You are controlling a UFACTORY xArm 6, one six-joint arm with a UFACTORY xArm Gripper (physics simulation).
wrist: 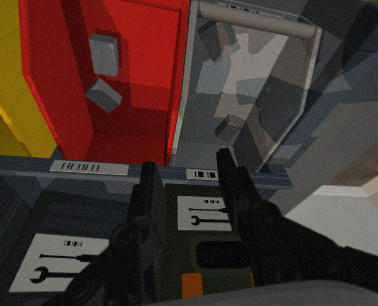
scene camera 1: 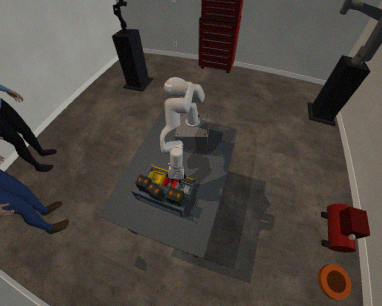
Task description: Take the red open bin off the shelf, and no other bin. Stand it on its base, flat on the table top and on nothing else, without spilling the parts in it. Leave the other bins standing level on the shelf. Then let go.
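Places are measured from the arm's base along level axes (x ahead, y left, z up), in millimetres.
Pixels of known places: gripper, between the fingertips: (wrist: 188, 171) (scene camera 1: 176, 182); arm's base, origin of its link: (scene camera 1: 193, 121).
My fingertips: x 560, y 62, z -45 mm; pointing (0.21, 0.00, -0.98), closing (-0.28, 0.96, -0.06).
Observation:
Ahead of a thing's pixels: the offset from my fingertips to its middle. "pt": to the spot under its first point. Level surfaces: height alone.
The red open bin @(91 mm down, 13 mm ahead, 59 mm right) (scene camera 1: 173, 183) (wrist: 145, 65) sits on the shelf (scene camera 1: 159, 204) (wrist: 25, 166), between a yellow bin @(91 mm down, 2 mm ahead, 187 mm right) (scene camera 1: 157, 177) (wrist: 11, 60) and a grey translucent bin @(91 mm down, 17 mm ahead, 44 mm left) (scene camera 1: 187, 188) (wrist: 200, 120). Two grey blocky parts @(pt 111 mm down, 16 mm back, 73 mm right) (wrist: 104, 56) @(pt 111 mm down, 24 mm ahead, 80 mm right) (wrist: 104, 95) lie in the red bin. My gripper (scene camera 1: 175, 179) (wrist: 188, 171) is partly open and empty. In the wrist view its fingertips appear on either side of the line where the red and grey bins' side walls meet, near the shelf's front rail. How high the tips are above the walls I cannot tell.
Dark cases @(27 mm up, 96 mm ahead, 195 mm right) (scene camera 1: 143, 183) @(33 mm up, 128 mm ahead, 96 mm right) (scene camera 1: 155, 191) (wrist: 70, 210) and a green case @(15 mm up, 106 mm ahead, 36 mm left) (scene camera 1: 175, 196) (wrist: 177, 255) with orange latches stand along the front of the shelf, below the bins. The shelf stands on the dark table top @(135 mm down) (scene camera 1: 195, 235). Parts @(pt 111 mm down, 53 mm ahead, 66 mm left) (wrist: 229, 127) lie in the grey bin.

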